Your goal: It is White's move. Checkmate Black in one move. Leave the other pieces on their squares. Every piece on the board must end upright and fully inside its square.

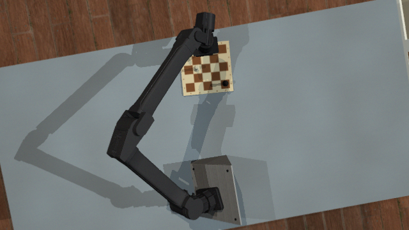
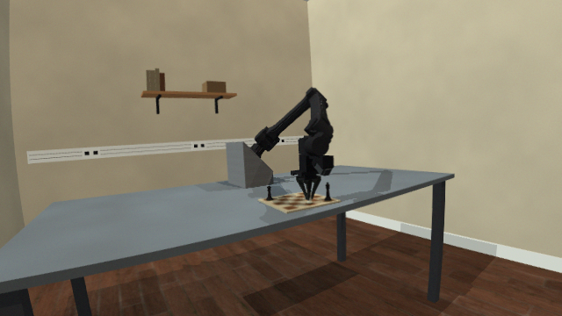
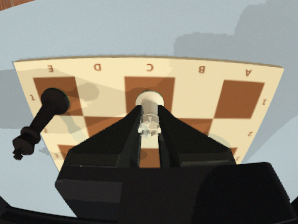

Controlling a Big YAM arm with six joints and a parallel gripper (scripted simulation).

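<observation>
Right now the short white piece is right at my hand. The rest, counted from my hand: black chess piece 10 mm ahead, 80 mm to the left, 10 mm above; small chessboard 70 mm behind, 10 mm to the left, 30 mm below; tall white piece 60 mm behind, 50 mm to the left, 10 mm above.
</observation>
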